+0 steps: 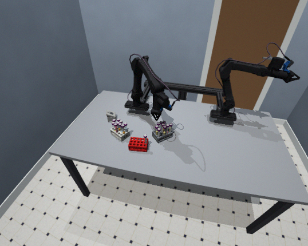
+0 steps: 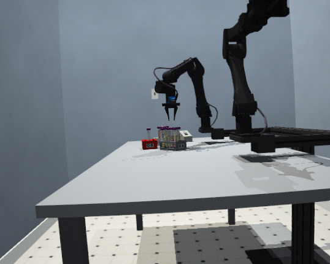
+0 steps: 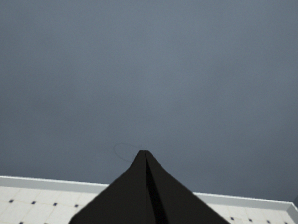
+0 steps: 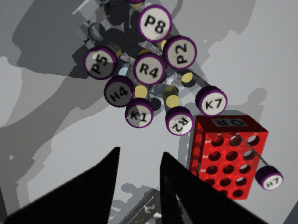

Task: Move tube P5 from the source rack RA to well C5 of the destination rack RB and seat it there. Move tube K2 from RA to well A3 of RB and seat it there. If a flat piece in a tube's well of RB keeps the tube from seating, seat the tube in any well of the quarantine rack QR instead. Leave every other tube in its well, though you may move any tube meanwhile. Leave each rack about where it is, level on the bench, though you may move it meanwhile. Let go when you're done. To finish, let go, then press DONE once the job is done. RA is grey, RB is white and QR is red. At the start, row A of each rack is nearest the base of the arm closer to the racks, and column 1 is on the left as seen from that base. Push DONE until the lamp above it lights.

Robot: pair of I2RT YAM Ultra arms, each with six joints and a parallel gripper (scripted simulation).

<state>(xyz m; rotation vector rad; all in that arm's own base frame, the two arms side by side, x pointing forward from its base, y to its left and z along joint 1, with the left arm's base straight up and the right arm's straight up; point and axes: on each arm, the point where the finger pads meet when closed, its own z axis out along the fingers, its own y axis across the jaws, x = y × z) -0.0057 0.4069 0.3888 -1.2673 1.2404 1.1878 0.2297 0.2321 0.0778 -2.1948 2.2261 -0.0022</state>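
Observation:
The red rack QR is 130 mm ahead of my right hand, 110 mm to the right of it and 140 mm below it. Round my right hand: grey rack RA (40 mm to the left, 140 mm below); pale box (130 mm behind, 410 mm to the right, 120 mm below); white rack RB (40 mm ahead, 280 mm to the right, 140 mm below).

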